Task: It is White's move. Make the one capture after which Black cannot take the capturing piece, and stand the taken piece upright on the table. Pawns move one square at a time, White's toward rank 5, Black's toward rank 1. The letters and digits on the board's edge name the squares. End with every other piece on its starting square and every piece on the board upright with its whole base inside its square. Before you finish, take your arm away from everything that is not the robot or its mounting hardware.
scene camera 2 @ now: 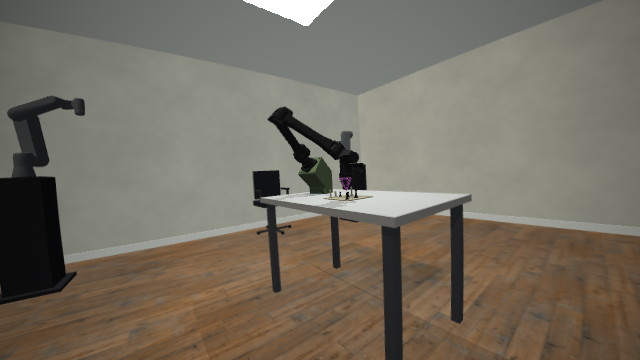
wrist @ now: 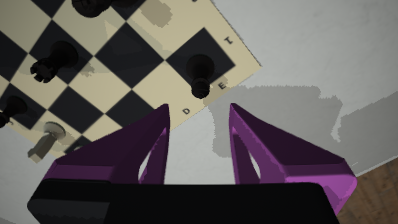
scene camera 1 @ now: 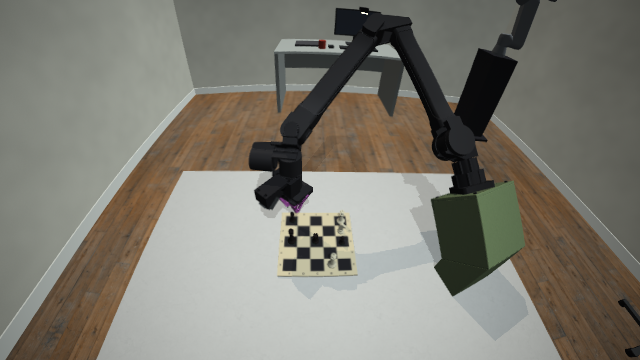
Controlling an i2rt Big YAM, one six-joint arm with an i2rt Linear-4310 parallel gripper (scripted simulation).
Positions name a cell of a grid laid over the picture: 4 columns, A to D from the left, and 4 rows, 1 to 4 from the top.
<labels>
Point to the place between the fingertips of the gripper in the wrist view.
C3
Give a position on a chessboard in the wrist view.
At B2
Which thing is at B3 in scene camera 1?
A chessboard.
</labels>
